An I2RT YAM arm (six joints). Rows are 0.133 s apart.
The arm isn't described. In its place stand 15 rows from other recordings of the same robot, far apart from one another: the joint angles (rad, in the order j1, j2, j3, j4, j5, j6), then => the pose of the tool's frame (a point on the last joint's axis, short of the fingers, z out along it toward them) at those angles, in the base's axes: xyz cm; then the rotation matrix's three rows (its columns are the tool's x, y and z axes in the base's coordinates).
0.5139, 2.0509, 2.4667, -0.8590, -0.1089, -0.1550 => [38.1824, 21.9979, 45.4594], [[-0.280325, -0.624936, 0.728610], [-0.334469, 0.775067, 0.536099], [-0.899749, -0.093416, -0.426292]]
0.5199, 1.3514, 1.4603, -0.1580, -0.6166, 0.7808 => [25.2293, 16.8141, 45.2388], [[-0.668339, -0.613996, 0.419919], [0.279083, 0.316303, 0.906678], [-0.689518, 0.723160, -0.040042]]
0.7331, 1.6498, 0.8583, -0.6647, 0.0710, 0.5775 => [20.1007, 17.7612, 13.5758], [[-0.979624, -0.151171, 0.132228], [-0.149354, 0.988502, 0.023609], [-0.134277, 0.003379, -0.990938]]
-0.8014, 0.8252, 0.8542, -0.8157, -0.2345, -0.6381 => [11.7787, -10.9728, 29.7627], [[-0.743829, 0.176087, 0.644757], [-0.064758, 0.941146, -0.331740], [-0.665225, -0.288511, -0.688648]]
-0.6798, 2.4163, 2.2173, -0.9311, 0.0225, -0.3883 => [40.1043, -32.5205, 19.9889], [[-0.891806, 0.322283, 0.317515], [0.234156, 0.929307, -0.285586], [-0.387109, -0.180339, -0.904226]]
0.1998, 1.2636, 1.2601, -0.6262, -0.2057, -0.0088 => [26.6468, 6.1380, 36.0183], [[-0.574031, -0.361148, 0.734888], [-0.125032, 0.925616, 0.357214], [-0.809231, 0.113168, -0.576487]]
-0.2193, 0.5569, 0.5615, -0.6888, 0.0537, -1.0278 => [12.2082, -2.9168, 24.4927], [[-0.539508, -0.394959, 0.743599], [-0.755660, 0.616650, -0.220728], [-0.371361, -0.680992, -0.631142]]
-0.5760, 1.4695, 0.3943, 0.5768, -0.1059, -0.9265 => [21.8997, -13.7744, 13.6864], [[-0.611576, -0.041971, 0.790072], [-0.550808, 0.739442, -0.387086], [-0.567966, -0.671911, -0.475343]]
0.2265, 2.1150, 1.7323, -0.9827, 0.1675, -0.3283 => [41.9002, 9.0470, 19.6726], [[-0.842314, -0.485829, 0.233404], [-0.520370, 0.845846, -0.117299], [-0.140437, -0.220259, -0.965279]]
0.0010, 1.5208, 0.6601, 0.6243, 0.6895, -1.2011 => [31.0688, -2.2336, 20.6739], [[-0.660579, 0.004809, 0.750741], [-0.720096, 0.278796, -0.635401], [-0.212359, -0.960338, -0.180704]]
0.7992, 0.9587, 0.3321, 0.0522, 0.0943, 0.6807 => [13.7554, 13.6598, 17.5044], [[-0.708835, -0.273310, 0.650273], [0.169873, 0.828607, 0.533436], [-0.684614, 0.488582, -0.540917]]
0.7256, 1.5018, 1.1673, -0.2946, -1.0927, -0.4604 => [22.2901, 23.9971, 29.9935], [[-0.020091, -0.950238, -0.310878], [-0.291074, -0.291912, 0.911078], [-0.956489, 0.108793, -0.270725]]
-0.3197, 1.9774, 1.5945, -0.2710, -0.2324, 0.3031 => [43.9568, -13.6885, 25.4012], [[-0.511655, 0.298623, 0.805626], [0.475346, 0.879469, -0.024101], [-0.715720, 0.370620, -0.591934]]
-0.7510, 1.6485, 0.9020, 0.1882, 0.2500, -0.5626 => [25.2111, -24.7385, 19.6903], [[-0.762032, 0.482451, 0.431913], [0.004353, 0.670807, -0.741619], [-0.647525, -0.563257, -0.513277]]
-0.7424, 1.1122, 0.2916, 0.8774, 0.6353, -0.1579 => [14.5280, -16.1965, 21.7727], [[-0.112901, 0.975087, 0.190942], [-0.068179, 0.184115, -0.980537], [-0.991264, -0.123722, 0.045693]]
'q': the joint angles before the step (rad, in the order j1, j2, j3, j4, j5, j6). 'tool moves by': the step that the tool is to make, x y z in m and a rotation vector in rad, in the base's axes. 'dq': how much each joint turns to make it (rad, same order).
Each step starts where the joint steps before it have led.
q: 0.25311 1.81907 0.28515 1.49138 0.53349 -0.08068
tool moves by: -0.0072 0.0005 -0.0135 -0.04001 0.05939 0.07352
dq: 0.00020 0.04617 -0.03310 0.02738 -0.07151 -0.03278
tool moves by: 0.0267 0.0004 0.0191 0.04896 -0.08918 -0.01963
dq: -0.02327 -0.02205 0.10707 -0.04365 -0.00496 0.02897
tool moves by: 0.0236 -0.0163 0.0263 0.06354 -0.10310 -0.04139
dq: -0.07464 -0.04420 0.09510 -0.04661 -0.03153 0.04844
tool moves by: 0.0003 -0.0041 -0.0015 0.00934 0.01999 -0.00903
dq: -0.01417 -0.00646 -0.00061 -0.02989 -0.00425 0.01374
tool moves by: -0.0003 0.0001 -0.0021 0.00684 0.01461 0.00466
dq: 0.00002 0.00008 -0.00196 -0.01550 -0.00419 0.00991
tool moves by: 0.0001 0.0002 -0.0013 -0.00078 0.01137 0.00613
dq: -0.00006 0.00021 -0.00006 -0.01156 -0.00615 0.00115
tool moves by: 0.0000 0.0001 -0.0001 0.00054 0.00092 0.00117
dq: 0.00023 -0.00013 -0.00001 -0.00125 -0.00092 0.00075
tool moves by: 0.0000 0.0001 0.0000 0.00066 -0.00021 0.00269
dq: 0.00004 -0.00006 -0.00010 0.00003 -0.00263 0.00076
